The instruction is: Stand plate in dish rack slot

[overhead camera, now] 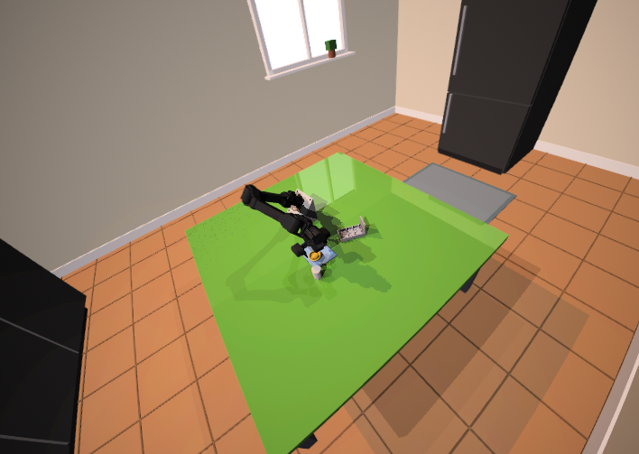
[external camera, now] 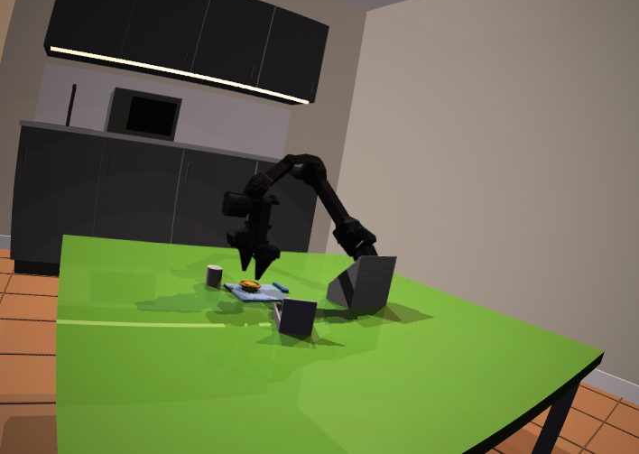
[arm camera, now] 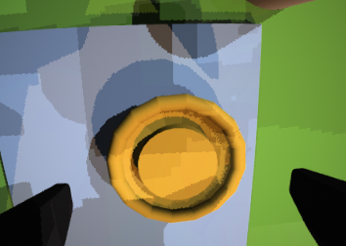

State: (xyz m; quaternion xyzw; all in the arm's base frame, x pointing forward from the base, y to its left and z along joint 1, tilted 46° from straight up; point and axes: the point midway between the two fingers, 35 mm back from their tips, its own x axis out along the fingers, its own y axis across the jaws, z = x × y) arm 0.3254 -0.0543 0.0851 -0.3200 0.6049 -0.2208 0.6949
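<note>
My gripper tip is now 30 mm above the orange plate. Also, from my gripper tip: light blue mat 20 mm behind, 20 mm to the left, 40 mm below; then blue utensil 110 mm behind, 20 mm to the right, 40 mm below; then cup 90 mm ahead, 40 mm to the right, 20 mm below.
</note>
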